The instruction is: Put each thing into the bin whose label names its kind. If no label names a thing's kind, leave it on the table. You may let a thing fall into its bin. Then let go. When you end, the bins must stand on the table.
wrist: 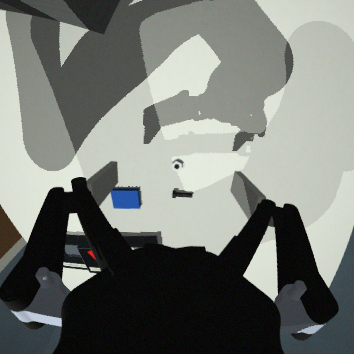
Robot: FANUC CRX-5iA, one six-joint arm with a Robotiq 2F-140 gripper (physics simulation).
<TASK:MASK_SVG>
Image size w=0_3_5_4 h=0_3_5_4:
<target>gripper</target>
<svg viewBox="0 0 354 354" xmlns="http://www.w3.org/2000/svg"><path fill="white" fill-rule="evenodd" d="M0 286L0 299L28 328L37 329L45 323L61 326L58 344L51 354L284 354L279 334L290 333L298 340L307 339L338 311L338 304L318 272L297 207L290 203L284 203L283 207L275 206L275 202L265 199L266 196L241 171L234 170L230 192L248 220L237 236L234 235L218 255L206 251L205 246L191 245L175 248L163 244L145 242L144 247L132 249L116 227L112 228L99 208L99 205L118 182L117 161L109 161L87 180L85 177L72 178L70 180L72 191L64 191L61 186L55 186L48 190L32 227L23 255ZM267 226L274 227L277 295L274 298L274 302L268 295L242 276ZM77 213L100 271L74 287L66 295L66 289L61 280L69 213Z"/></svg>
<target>joined dark bins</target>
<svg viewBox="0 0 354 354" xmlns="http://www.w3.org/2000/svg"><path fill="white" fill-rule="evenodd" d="M123 236L130 247L144 247L145 242L157 243L156 235ZM66 234L63 267L85 269L92 273L99 272L100 268L96 259L87 252L91 248L85 235Z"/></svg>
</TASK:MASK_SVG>
